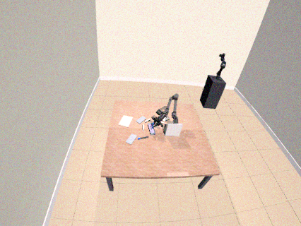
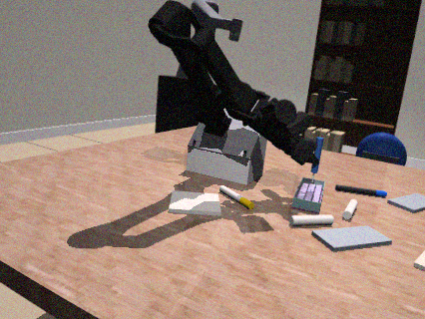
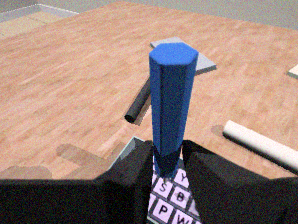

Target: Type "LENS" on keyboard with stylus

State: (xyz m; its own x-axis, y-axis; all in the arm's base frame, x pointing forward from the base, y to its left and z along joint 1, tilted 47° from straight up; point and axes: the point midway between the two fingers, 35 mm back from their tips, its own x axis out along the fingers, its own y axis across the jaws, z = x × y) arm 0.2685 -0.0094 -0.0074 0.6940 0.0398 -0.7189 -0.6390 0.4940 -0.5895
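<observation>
Now: the blue stylus 20 mm below my gripper tip. Also, from my gripper tip: yellow-tipped marker: 120 mm behind, 190 mm to the right, 80 mm below; then white sheet: 350 mm ahead, 170 mm to the right, 90 mm below; then blue pen: 140 mm ahead, 130 mm to the left, 80 mm below.
</observation>
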